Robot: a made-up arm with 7 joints.
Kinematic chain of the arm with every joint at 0, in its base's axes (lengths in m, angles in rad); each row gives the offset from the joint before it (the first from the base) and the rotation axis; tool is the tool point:
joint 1: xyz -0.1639 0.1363 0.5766 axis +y
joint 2: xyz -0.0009 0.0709 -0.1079 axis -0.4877 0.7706 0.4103
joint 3: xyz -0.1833 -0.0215 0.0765 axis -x
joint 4: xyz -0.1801 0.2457 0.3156 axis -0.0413 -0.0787 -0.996
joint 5: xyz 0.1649 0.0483 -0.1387 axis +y
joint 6: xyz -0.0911 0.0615 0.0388 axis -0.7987 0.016 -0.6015
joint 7: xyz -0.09 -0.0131 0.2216 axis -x
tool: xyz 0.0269 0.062 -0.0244
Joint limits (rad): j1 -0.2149..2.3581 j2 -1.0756..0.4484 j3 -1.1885..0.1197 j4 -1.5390..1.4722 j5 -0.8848..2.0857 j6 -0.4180..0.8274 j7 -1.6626..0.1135
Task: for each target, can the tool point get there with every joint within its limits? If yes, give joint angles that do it. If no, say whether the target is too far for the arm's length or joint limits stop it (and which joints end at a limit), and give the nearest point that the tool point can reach.
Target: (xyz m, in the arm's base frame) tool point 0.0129 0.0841 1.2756
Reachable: yes | joints 1.0713 -0.7671 -1.0385 -0.3966 1.5059 0.5802 -1.2253
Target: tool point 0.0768 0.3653 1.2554
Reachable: yes | joints 1.8520 -0.6594 -0.4178 -1.2110 -0.6035 0.2499 -0.1349
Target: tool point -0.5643 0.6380 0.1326
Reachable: no: joint limits stop it (at a limit: joint 1, joint 2, joint 3, joint 4, joint 5, joint 7) | nearest point -0.6734 0.6199 0.2746 | short by 0.180 m
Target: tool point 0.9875 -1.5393 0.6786
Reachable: no: too far | nearest point 0.5648 -0.1817 0.6883 | short by 1.422 m
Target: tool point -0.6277 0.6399 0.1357
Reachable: no: joint limits stop it (at a limit: joint 1, joint 2, joint 3, joint 4, joint 5) | nearest point -0.6793 0.6329 0.2727 | short by 0.147 m
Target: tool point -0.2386 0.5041 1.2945
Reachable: yes | joints 1.2704 -0.6109 -0.1701 -0.9207 -0.5154 0.3620 -0.7713
